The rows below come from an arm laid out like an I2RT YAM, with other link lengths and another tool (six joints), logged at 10 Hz.
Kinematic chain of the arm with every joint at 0, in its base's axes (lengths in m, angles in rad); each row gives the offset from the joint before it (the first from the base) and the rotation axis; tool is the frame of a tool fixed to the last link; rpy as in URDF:
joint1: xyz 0 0 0.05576 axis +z
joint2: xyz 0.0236 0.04 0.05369 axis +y
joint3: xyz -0.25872 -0.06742 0 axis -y
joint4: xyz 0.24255 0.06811 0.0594 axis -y
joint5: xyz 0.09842 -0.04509 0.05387 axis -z
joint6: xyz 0.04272 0 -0.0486 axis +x
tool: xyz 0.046 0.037 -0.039 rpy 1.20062 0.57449 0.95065
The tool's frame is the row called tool.
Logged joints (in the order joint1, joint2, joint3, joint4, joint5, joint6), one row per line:
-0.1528, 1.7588, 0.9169, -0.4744, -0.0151, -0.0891
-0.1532, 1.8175, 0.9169, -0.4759, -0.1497, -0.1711
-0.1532, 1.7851, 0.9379, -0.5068, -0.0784, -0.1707
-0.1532, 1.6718, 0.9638, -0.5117, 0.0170, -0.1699
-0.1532, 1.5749, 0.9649, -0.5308, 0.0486, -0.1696
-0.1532, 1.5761, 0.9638, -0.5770, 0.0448, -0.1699
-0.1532, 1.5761, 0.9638, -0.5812, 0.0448, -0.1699
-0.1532, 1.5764, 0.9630, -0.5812, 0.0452, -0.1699
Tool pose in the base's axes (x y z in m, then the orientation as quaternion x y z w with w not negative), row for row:
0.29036, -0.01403, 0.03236, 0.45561, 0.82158, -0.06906, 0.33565
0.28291, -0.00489, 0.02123, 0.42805, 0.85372, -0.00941, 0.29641
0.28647, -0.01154, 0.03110, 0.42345, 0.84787, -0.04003, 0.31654
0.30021, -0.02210, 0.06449, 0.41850, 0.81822, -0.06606, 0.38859
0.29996, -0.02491, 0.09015, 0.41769, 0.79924, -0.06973, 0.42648
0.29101, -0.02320, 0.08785, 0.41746, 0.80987, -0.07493, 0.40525
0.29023, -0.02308, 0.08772, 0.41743, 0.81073, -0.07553, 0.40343
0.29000, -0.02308, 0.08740, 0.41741, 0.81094, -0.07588, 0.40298
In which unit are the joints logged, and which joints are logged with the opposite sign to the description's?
The joints are logged in radians. Opposite sign: none.
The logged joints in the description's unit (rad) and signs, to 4 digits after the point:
-0.1528, 1.7588, 0.9169, -0.4744, -0.0151, -0.0891
-0.1532, 1.8175, 0.9169, -0.4759, -0.1497, -0.1711
-0.1532, 1.7851, 0.9379, -0.5068, -0.0784, -0.1707
-0.1532, 1.6718, 0.9638, -0.5117, 0.0170, -0.1699
-0.1532, 1.5749, 0.9649, -0.5308, 0.0486, -0.1696
-0.1532, 1.5761, 0.9638, -0.5770, 0.0448, -0.1699
-0.1532, 1.5761, 0.9638, -0.5812, 0.0448, -0.1699
-0.1532, 1.5764, 0.9630, -0.5812, 0.0452, -0.1699

